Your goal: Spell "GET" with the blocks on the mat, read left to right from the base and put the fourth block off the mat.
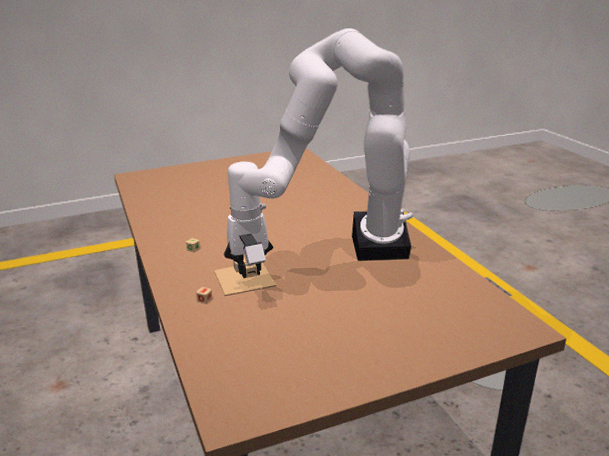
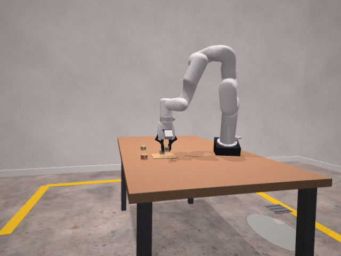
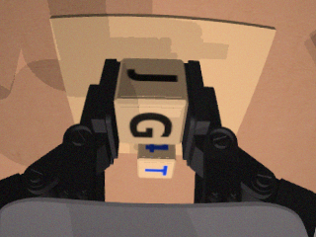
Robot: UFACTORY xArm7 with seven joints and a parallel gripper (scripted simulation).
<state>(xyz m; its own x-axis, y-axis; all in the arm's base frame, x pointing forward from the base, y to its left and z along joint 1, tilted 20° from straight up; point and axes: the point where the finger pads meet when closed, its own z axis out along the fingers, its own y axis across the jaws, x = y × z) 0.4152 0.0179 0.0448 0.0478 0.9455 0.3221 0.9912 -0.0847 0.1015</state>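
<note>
Now: the tan mat 60 mm below my hand and 50 mm to the right of it. Also, from my hand: green-lettered block (280 mm to the right, 90 mm ahead, 50 mm below); then black-lettered block (10 mm below); then red-lettered block (130 mm ahead, 50 mm below, 10 mm to the left).
</note>
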